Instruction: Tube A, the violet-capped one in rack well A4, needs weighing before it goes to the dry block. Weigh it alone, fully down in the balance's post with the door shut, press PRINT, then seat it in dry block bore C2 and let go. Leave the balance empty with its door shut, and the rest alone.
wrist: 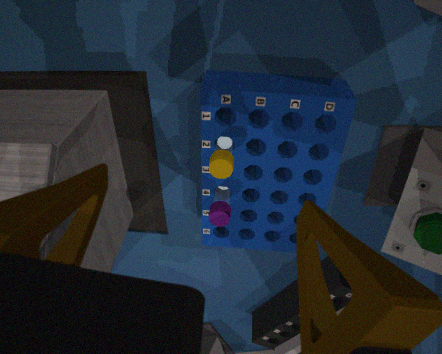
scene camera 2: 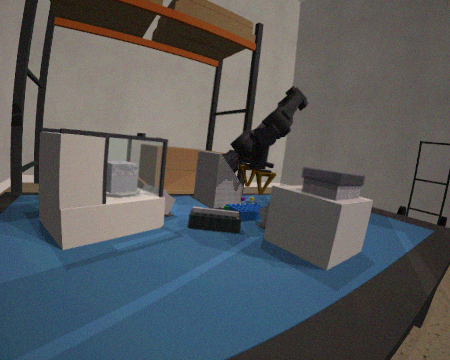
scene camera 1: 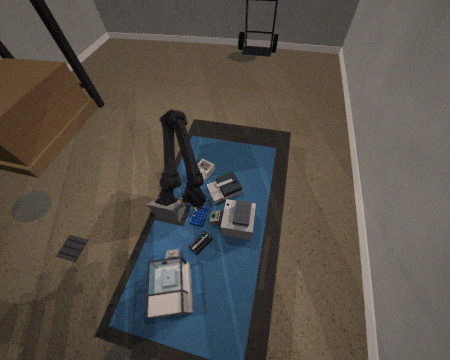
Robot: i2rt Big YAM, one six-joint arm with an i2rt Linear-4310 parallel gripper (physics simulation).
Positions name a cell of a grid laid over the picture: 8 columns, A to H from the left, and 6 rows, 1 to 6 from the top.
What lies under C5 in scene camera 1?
A balance door.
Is my gripper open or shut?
Open.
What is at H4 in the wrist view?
A grey box with green START button.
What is my gripper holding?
Nothing.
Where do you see a white box with grey lid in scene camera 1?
E4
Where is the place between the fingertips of my gripper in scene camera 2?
E4
